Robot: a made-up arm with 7 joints. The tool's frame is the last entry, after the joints.
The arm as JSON. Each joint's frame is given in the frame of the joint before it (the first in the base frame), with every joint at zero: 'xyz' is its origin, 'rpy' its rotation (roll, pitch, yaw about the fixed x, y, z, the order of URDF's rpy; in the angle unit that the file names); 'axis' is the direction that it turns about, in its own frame. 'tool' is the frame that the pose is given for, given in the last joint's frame.
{
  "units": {
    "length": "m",
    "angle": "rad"
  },
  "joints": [
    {
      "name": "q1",
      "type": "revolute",
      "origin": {
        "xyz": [
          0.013,
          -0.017,
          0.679
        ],
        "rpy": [
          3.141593,
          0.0,
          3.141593
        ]
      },
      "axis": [
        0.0,
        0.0,
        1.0
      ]
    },
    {
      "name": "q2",
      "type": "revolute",
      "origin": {
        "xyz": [
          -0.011,
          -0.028,
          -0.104
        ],
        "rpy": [
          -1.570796,
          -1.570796,
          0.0
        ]
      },
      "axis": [
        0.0,
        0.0,
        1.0
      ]
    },
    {
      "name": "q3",
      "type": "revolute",
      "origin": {
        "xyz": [
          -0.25,
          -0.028,
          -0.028
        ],
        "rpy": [
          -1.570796,
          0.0,
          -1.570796
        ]
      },
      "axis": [
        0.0,
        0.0,
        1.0
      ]
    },
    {
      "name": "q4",
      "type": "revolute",
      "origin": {
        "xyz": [
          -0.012,
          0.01,
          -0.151
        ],
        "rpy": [
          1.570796,
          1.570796,
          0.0
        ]
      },
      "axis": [
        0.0,
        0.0,
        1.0
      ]
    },
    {
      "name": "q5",
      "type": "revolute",
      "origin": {
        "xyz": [
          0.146,
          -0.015,
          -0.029
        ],
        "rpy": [
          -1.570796,
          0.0,
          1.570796
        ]
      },
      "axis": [
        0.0,
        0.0,
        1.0
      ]
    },
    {
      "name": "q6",
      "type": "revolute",
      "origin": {
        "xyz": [
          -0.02,
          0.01,
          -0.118
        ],
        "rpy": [
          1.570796,
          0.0,
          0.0
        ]
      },
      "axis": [
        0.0,
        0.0,
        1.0
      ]
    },
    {
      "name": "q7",
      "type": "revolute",
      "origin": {
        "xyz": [
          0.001,
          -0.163,
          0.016
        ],
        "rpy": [
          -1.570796,
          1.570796,
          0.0
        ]
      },
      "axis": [
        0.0,
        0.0,
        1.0
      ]
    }
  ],
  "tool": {
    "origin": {
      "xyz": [
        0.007,
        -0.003,
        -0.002
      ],
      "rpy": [
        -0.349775,
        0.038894,
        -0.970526
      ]
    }
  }
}
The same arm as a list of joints. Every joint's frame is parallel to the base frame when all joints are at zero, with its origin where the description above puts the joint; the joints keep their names.
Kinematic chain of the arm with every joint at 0, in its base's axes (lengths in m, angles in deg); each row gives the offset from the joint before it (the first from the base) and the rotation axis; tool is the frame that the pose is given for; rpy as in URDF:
q1: xyz 0.013 -0.017 0.679 axis -z
q2: xyz 0.011 -0.028 0.104 axis +y
q3: xyz 0.028 -0.028 0.25 axis -z
q4: xyz -0.012 -0.01 0.151 axis +y
q5: xyz -0.015 -0.029 0.146 axis -z
q6: xyz -0.02 -0.01 0.118 axis +y
q7: xyz 0.001 0.016 0.163 axis -z
tool: xyz 0.003 -0.007 0.002 rpy 159.96 -2.23 -34.39

